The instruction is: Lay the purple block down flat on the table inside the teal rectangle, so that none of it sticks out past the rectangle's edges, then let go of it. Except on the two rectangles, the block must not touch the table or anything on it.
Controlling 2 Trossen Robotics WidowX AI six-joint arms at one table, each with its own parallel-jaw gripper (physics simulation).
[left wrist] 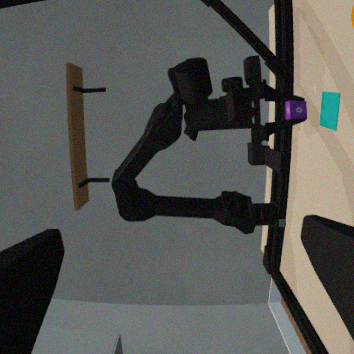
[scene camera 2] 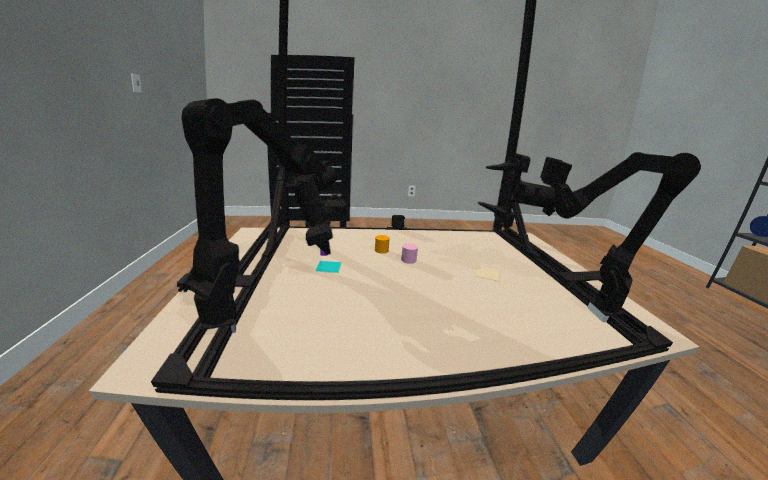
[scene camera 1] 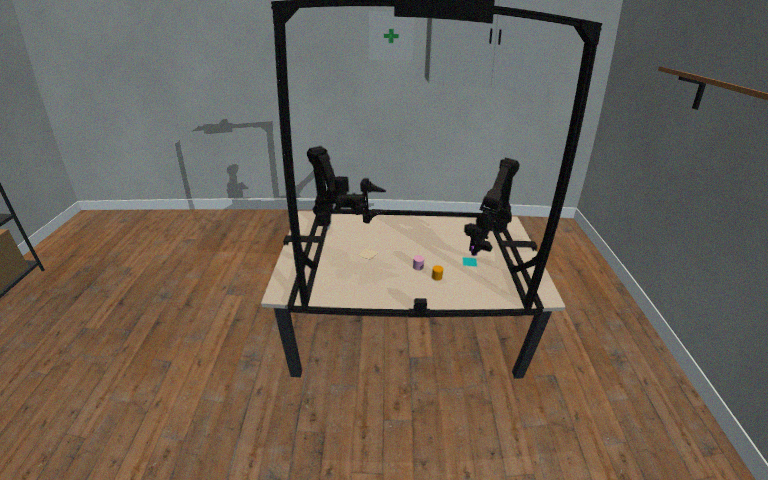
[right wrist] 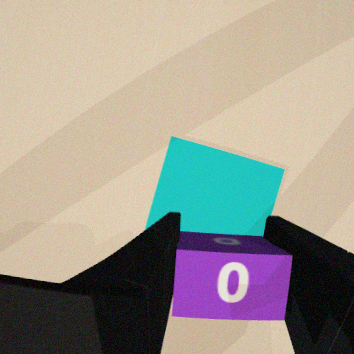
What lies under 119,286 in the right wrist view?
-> My right gripper.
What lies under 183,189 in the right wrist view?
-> A teal rectangle.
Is my left gripper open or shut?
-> Open.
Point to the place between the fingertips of my left gripper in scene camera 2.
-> At 482,185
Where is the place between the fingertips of my right gripper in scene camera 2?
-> At 328,251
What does my right gripper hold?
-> A purple block.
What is my left gripper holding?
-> Nothing.
